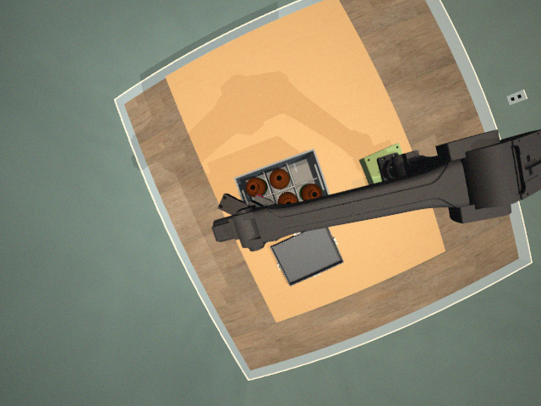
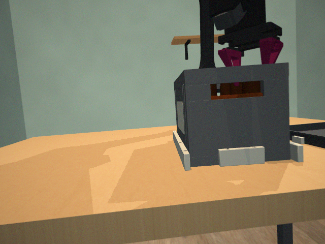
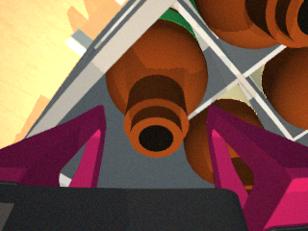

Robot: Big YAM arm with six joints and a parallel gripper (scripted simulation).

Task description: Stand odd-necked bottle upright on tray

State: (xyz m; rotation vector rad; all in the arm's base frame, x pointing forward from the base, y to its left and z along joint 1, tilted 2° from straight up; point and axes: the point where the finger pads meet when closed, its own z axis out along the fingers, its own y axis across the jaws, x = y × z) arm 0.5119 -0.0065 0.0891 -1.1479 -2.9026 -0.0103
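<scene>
Right now my hand is 9 cm past the dark grey crate, 5 cm to the left of it and 7 cm above it. Round my hand: grey tray 10 cm behind, 24 cm to the left, 14 cm below.
</scene>
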